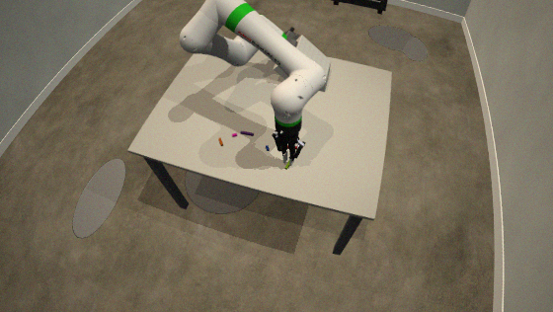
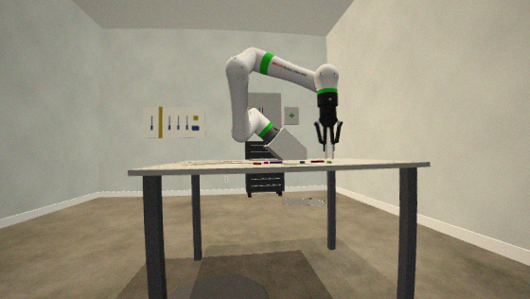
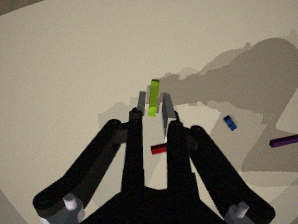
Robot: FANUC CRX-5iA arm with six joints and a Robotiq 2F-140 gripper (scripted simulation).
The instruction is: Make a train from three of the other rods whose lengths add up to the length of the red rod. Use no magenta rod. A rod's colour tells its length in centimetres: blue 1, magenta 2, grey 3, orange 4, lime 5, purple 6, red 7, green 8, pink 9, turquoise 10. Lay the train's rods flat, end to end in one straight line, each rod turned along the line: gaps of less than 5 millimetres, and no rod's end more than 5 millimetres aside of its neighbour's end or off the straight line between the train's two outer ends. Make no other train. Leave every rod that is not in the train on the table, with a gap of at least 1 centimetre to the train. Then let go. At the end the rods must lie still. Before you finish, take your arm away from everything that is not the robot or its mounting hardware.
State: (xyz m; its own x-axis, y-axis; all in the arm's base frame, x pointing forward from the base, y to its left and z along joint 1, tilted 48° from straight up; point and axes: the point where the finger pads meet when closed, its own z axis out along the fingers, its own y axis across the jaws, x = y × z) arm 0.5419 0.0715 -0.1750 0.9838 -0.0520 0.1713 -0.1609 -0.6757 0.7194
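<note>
The lime rod is 5 cm below my hand. From my hand the other things lie so: magenta rod 28 cm to the right, 7 cm behind, 5 cm below; then purple rod 23 cm to the right, 9 cm behind, 5 cm below; then red rod 8 cm behind, 5 cm below, 3 cm to the right.
</note>
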